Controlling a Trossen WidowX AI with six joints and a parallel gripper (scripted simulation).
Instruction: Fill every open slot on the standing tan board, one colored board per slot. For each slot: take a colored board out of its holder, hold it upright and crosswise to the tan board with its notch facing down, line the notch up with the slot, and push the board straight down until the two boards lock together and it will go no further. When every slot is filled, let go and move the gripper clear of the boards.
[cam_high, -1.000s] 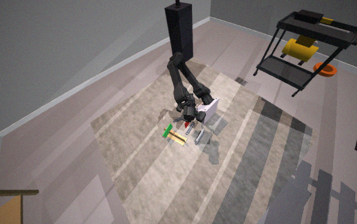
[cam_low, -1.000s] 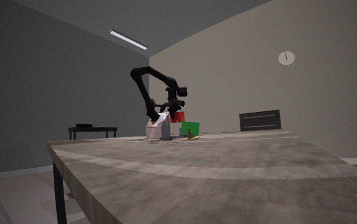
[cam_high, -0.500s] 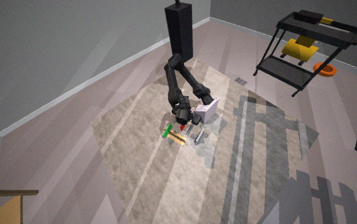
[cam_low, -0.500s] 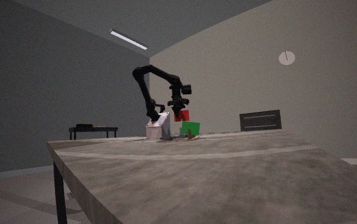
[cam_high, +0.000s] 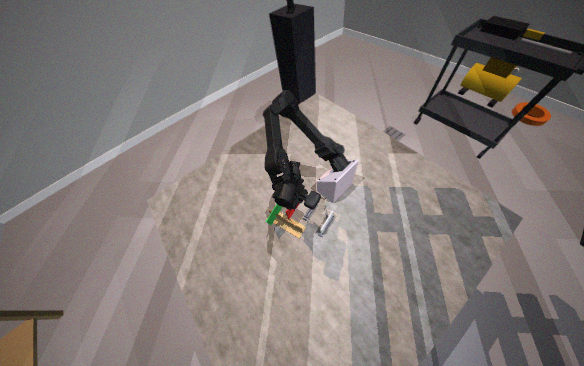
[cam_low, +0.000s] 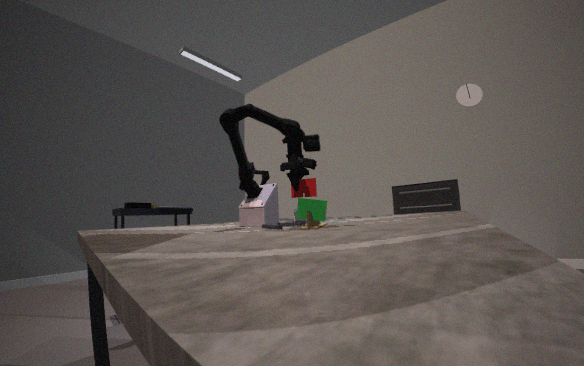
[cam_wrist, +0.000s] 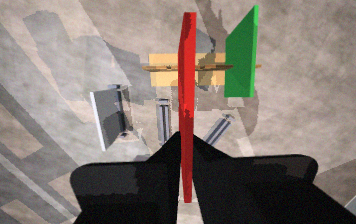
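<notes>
My gripper tip is now 8 cm short of the tan board, 2 cm to the left of it and 11 cm above it. The rest, counted from my gripper tip: green board 9 cm ahead, 7 cm to the right, 8 cm below; grey-white board 4 cm behind, 12 cm to the left, 11 cm below; red board 3 cm ahead, 1 cm to the left.
</notes>
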